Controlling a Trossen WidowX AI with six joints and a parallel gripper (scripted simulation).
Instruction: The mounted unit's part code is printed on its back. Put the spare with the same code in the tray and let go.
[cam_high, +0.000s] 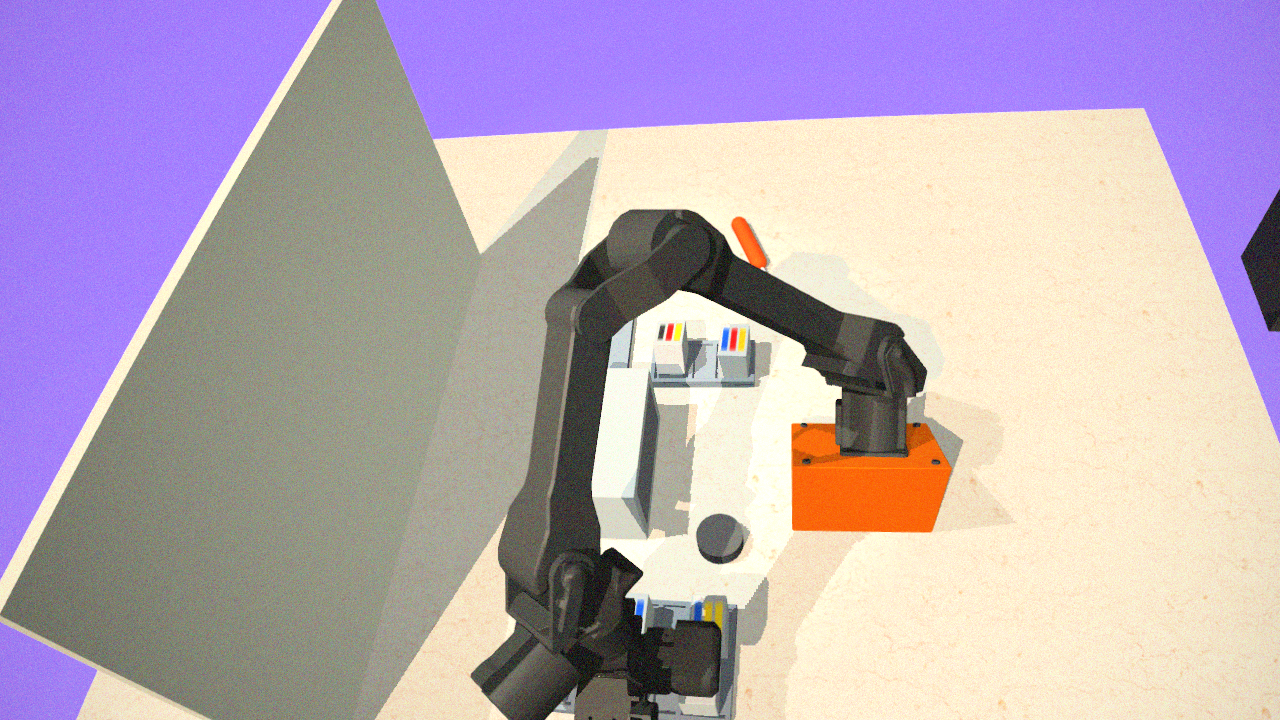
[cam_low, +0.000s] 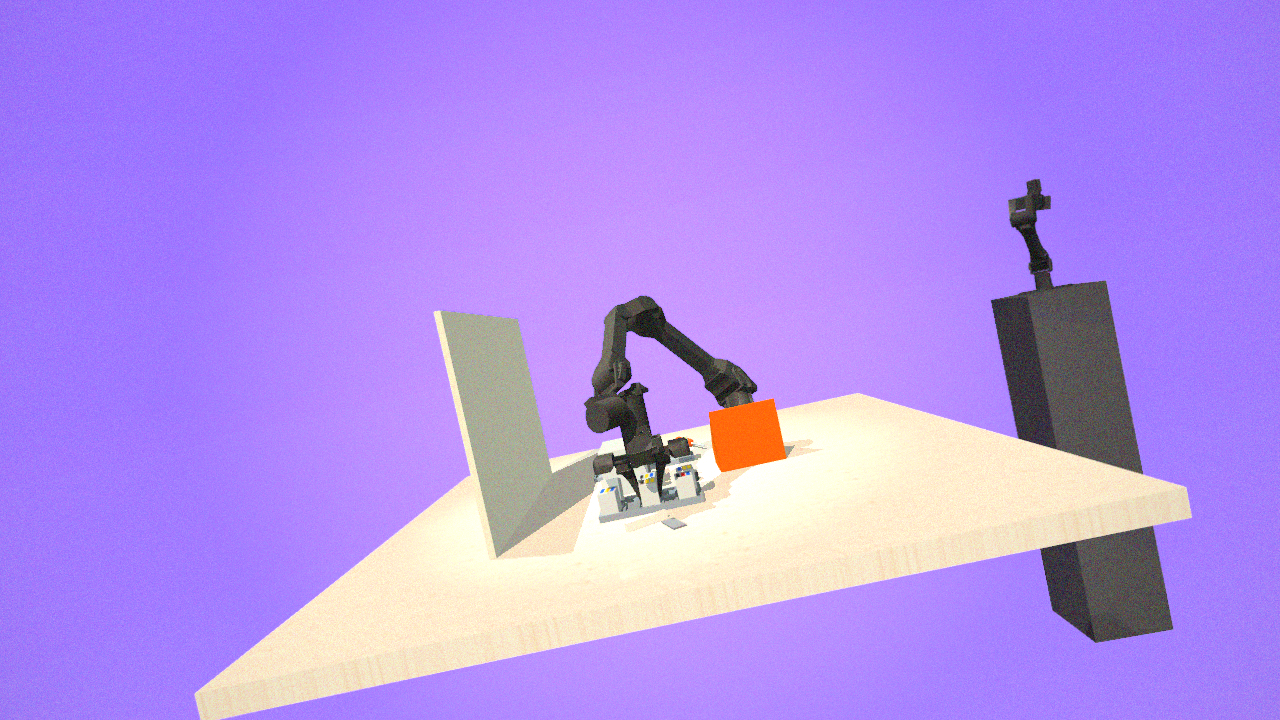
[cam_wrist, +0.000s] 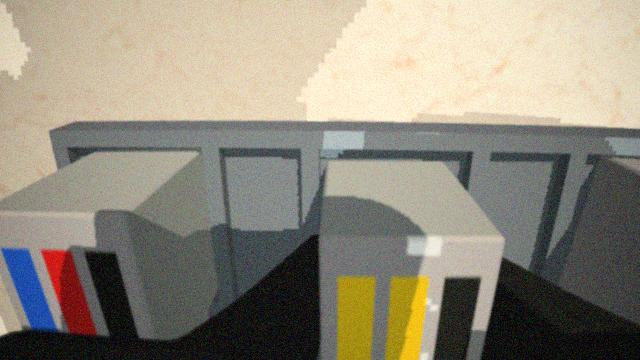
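Right now the tray is 41 cm to the right of my gripper tip, 11 cm ahead of it and 1 cm below it. The rest, counted from my gripper tip: dark disc (16 cm to the right, 7 cm behind, 1 cm below); then mounted unit (23 cm to the right, 6 cm ahead, 3 cm above); then small rack (39 cm to the right, 3 cm behind, 1 cm below).
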